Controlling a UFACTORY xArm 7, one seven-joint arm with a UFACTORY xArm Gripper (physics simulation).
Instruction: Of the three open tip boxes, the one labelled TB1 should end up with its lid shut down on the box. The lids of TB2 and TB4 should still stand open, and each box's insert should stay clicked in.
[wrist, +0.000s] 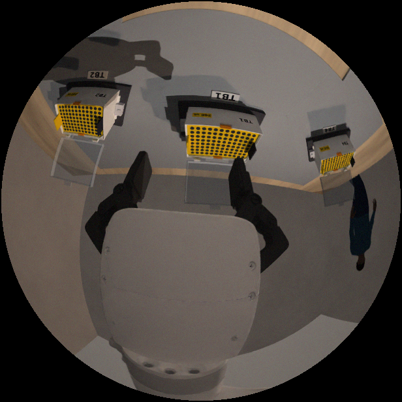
Labels:
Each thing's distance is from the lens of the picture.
clear lid (206, 182): 26 cm
grey mat (185, 58): 22 cm
The marked spots on the clear lid and the grey mat are 24 cm apart.

